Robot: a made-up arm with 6 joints. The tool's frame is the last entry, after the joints.
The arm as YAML. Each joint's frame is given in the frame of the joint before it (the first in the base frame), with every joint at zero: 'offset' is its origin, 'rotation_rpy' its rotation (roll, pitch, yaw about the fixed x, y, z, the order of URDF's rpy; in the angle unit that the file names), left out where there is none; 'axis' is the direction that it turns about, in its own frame. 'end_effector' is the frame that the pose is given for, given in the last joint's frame.
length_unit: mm
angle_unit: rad
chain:
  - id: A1
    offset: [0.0, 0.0, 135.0]
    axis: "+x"
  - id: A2
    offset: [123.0, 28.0, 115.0]
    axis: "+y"
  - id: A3
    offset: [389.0, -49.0, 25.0]
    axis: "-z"
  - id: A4
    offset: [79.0, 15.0, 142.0]
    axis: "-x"
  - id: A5
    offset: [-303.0, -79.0, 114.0]
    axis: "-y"
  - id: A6
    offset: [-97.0, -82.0, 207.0]
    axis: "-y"
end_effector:
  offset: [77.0, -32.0, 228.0]
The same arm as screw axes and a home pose.
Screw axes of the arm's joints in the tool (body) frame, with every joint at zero. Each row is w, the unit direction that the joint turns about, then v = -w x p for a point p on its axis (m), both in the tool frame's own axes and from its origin. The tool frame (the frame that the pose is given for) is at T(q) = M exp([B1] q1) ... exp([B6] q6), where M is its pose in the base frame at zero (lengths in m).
B1 = (1, 0, 0, 0, -0.831, -0.199)
B2 = (0, 1, 0, 0.716, 0, -0.145)
B3 = (0, 0, -1, -0.178, 0.244, 0)
B4 = (-1, 0, 0, 0, 0.549, 0.193)
B5 = (0, -1, 0, -0.435, 0, -0.02)
B6 = (0, -1, 0, -0.228, 0, 0.077)
M: xyz 0.268 -0.199 0.966 (m) rpy 0 0 0 (rad, as in URDF)

